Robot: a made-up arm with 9 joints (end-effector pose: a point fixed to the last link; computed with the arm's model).
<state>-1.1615 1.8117 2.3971 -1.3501 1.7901 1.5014 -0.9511 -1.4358 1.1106</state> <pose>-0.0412 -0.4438 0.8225 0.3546 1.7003 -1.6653</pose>
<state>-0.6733 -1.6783 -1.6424 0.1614 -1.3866 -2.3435 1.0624 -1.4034 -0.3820</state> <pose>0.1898 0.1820 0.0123 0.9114 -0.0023 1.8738</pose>
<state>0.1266 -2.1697 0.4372 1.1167 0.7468 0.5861 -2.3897 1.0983 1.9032</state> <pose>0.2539 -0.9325 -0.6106 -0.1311 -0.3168 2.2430</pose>
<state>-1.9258 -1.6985 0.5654 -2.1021 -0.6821 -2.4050 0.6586 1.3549 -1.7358</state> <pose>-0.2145 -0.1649 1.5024 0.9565 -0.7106 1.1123</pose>
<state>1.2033 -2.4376 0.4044 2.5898 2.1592 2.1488 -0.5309 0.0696 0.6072</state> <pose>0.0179 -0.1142 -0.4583 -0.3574 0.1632 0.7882</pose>
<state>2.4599 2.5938 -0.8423 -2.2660 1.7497 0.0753 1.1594 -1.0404 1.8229</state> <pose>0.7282 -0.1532 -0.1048 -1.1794 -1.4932 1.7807</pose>
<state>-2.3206 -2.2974 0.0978 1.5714 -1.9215 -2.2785 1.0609 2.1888 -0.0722</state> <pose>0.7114 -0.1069 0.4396 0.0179 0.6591 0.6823</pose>
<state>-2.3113 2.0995 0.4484 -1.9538 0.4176 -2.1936 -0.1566 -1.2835 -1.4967</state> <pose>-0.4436 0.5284 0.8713 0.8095 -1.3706 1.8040</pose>
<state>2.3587 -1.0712 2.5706 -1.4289 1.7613 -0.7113 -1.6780 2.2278 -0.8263</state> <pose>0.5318 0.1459 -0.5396 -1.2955 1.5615 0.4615</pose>
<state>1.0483 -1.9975 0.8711 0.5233 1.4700 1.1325 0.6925 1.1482 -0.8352</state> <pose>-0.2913 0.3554 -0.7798 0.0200 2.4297 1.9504</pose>
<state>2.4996 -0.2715 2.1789 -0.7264 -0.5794 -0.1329 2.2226 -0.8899 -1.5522</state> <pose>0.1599 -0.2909 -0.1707 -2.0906 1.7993 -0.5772</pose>
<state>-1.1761 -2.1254 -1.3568 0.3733 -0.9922 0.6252 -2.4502 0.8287 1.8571</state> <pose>0.0771 -0.9321 0.2931 -1.0910 -0.0328 1.8280</pose>
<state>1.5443 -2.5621 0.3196 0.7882 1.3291 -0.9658 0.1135 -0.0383 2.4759</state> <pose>0.9477 0.4269 0.3032 1.3825 2.5483 1.1299</pose>
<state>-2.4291 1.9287 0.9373 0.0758 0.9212 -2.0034 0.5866 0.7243 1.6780</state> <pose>-0.1141 0.2289 -0.1245 -2.1736 -0.3386 -0.5728</pose>
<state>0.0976 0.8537 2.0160 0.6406 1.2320 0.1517 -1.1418 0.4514 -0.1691</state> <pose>0.1026 -0.9510 -0.4094 -0.2398 1.9388 0.9647</pose>
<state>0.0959 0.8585 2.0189 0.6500 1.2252 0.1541 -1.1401 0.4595 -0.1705</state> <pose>0.1048 -0.9492 -0.4112 -0.2356 1.9400 0.9754</pose>
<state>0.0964 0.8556 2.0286 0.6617 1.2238 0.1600 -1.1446 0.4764 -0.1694</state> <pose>0.1144 -0.9450 -0.4146 -0.2371 1.9302 0.9902</pose>
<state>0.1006 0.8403 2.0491 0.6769 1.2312 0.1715 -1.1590 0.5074 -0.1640</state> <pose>0.1358 -0.9365 -0.4203 -0.2476 1.9023 1.0117</pose>
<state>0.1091 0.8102 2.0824 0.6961 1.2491 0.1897 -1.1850 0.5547 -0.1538</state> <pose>0.1712 -0.9223 -0.4270 -0.2701 1.8524 1.0402</pose>
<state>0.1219 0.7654 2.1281 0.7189 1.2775 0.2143 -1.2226 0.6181 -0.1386</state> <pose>0.2197 -0.9012 -0.4314 -0.3050 1.7802 1.0745</pose>
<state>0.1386 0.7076 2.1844 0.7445 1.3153 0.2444 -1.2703 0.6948 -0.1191</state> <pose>0.2781 -0.8729 -0.4293 -0.3522 1.6877 1.1116</pose>
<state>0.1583 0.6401 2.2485 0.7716 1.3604 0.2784 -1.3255 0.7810 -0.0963</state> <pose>0.3410 -0.8381 -0.4170 -0.4097 1.5794 1.1478</pose>
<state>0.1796 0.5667 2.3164 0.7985 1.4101 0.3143 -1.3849 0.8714 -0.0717</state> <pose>0.4016 -0.7991 -0.3924 -0.4749 1.4615 1.1784</pose>
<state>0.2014 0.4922 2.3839 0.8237 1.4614 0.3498 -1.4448 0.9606 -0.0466</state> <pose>0.4535 -0.7591 -0.3568 -0.5433 1.3420 1.2007</pose>
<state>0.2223 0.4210 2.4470 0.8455 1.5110 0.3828 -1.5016 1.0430 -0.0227</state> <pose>0.4929 -0.7216 -0.3147 -0.6105 1.2287 1.2131</pose>
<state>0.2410 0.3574 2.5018 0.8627 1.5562 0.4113 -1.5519 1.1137 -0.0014</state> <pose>0.5185 -0.6899 -0.2718 -0.6714 1.1293 1.2153</pose>
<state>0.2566 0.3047 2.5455 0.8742 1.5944 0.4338 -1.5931 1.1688 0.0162</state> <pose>0.5323 -0.6659 -0.2339 -0.7217 1.0493 1.2096</pose>
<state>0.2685 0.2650 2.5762 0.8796 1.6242 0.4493 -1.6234 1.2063 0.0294</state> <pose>0.5376 -0.6506 -0.2050 -0.7579 0.9919 1.1982</pose>
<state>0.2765 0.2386 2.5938 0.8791 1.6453 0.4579 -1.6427 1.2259 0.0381</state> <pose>0.5376 -0.6437 -0.1866 -0.7798 0.9575 1.1835</pose>
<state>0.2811 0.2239 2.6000 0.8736 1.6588 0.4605 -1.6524 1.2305 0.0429</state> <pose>0.5347 -0.6438 -0.1777 -0.7884 0.9426 1.1675</pose>
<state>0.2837 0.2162 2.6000 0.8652 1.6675 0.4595 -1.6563 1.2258 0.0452</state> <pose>0.5309 -0.6477 -0.1749 -0.7896 0.9390 1.1515</pose>
